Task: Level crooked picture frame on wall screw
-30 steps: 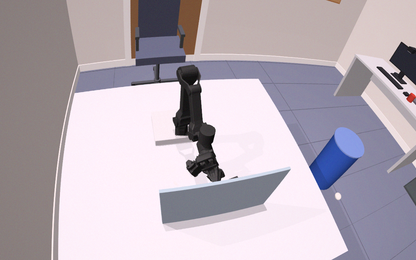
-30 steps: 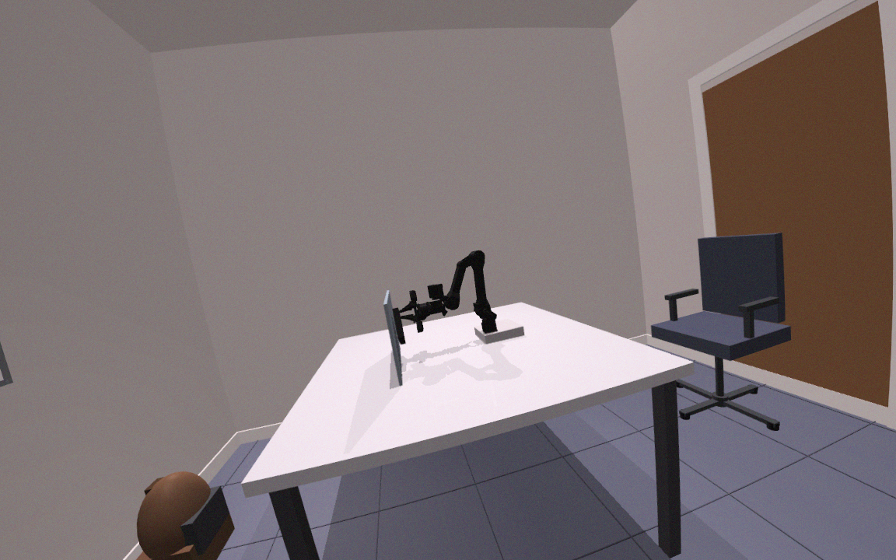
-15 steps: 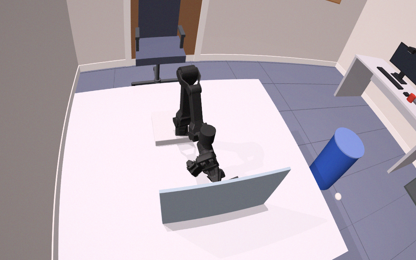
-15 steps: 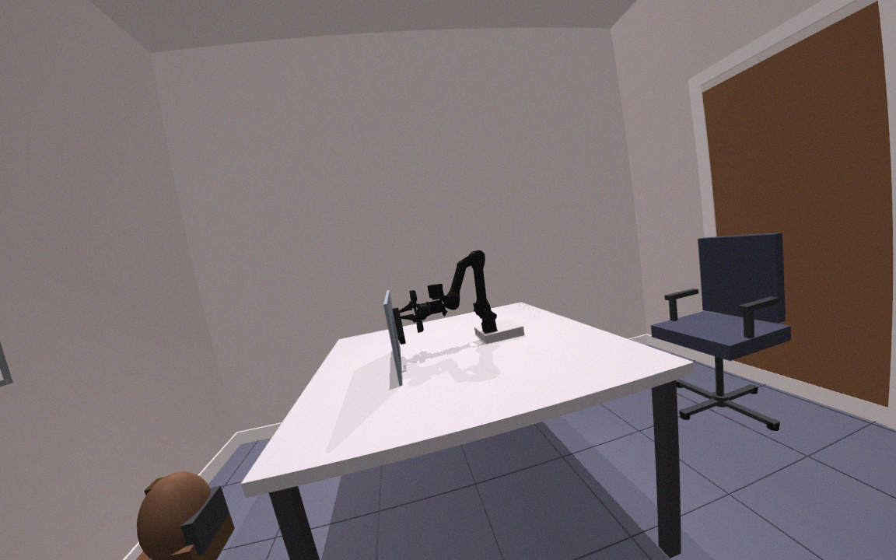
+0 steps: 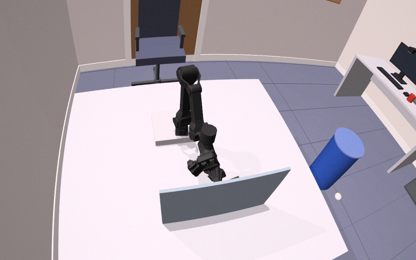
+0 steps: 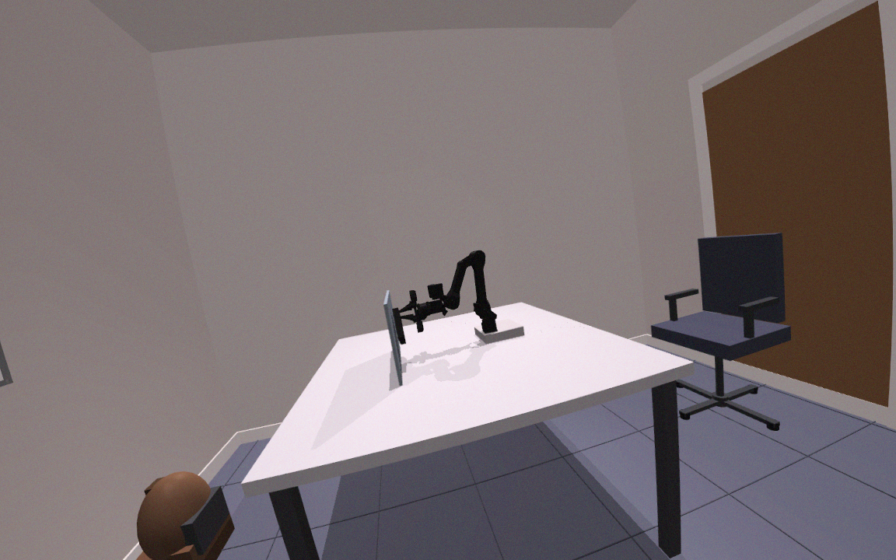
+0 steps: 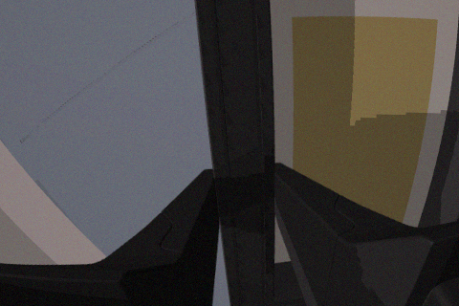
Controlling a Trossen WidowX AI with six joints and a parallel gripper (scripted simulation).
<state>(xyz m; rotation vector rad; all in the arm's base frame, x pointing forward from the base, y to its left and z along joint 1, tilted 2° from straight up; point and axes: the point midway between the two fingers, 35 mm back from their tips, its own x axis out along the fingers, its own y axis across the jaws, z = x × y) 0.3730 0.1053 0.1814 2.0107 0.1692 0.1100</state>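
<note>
The picture frame lies 5 cm below my gripper tip and 2 cm to the left of it. From my gripper tip the other things lie so: wall panel (6 cm below, 2 cm to the left, 2 cm ahead).
</note>
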